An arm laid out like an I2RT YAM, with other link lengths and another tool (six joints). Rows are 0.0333 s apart.
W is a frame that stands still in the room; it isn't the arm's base.
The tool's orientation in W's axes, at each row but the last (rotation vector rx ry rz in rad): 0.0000 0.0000 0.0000; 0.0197 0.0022 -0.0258; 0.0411 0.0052 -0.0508; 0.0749 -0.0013 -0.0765; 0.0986 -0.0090 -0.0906; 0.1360 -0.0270 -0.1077; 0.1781 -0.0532 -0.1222; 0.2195 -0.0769 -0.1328; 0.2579 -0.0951 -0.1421; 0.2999 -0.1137 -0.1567; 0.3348 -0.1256 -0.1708; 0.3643 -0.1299 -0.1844; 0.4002 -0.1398 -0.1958
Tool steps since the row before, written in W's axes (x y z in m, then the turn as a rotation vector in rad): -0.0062 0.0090 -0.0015 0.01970 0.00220 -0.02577; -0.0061 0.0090 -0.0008 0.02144 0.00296 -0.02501; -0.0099 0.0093 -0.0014 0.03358 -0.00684 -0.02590; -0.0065 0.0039 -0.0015 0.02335 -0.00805 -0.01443; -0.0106 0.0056 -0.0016 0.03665 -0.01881 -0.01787; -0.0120 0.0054 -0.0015 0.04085 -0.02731 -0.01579; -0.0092 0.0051 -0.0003 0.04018 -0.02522 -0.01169; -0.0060 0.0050 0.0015 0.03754 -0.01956 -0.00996; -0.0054 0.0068 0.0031 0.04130 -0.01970 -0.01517; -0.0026 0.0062 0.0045 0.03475 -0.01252 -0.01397; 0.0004 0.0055 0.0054 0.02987 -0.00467 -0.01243; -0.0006 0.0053 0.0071 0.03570 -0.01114 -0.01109; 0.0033 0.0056 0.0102 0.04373 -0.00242 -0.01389
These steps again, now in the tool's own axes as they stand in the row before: -0.0062 0.0090 -0.0015 0.01970 0.00220 -0.02577; -0.0063 0.0088 -0.0010 0.02142 0.00302 -0.02502; -0.0103 0.0087 -0.0018 0.03404 -0.00618 -0.02546; -0.0068 0.0033 -0.0018 0.02392 -0.00730 -0.01389; -0.0111 0.0044 -0.0020 0.03813 -0.01711 -0.01643; -0.0125 0.0039 -0.0018 0.04327 -0.02476 -0.01338; -0.0098 0.0039 -0.0006 0.04251 -0.02206 -0.00967; -0.0065 0.0044 0.0009 0.03922 -0.01652 -0.00895; -0.0061 0.0066 0.0019 0.04255 -0.01753 -0.01435; -0.0032 0.0069 0.0029 0.03501 -0.01129 -0.01437; -0.0001 0.0070 0.0033 0.02891 -0.00418 -0.01467; -0.0010 0.0074 0.0049 0.03603 -0.00872 -0.01215; 0.0030 0.0097 0.0066 0.04167 -0.00068 -0.01934
